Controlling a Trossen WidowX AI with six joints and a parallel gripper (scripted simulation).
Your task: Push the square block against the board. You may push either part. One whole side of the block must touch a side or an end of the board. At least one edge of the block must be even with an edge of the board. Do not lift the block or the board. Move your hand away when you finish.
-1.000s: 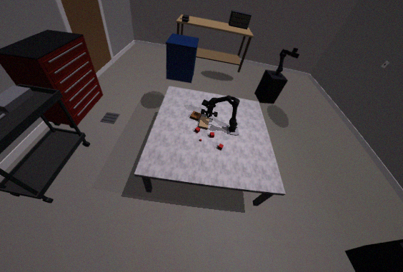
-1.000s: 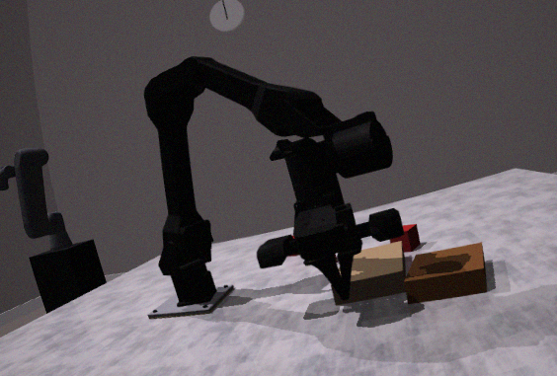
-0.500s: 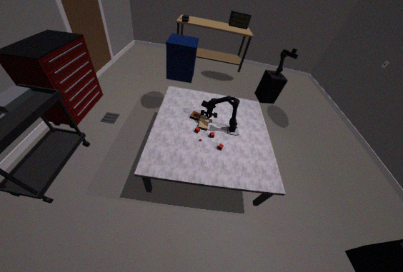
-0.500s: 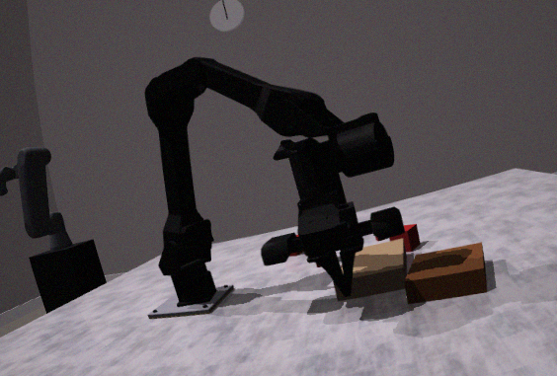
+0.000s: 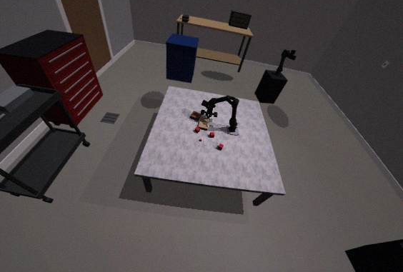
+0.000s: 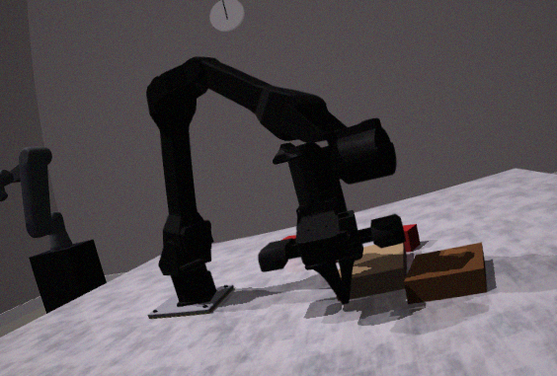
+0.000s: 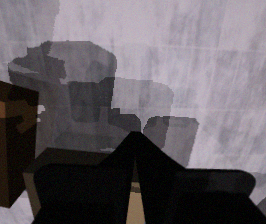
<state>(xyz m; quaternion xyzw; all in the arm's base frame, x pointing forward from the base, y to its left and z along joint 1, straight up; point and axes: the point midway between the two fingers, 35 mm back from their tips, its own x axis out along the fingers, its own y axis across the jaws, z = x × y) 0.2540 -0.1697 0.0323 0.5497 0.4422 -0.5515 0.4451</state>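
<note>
My gripper tip is 9 cm to the right of the tan board, 6 cm short of it and 1 cm below it. The rest, counted from my gripper tip: square block 14 cm ahead, 3 cm to the right, 1 cm above.
</note>
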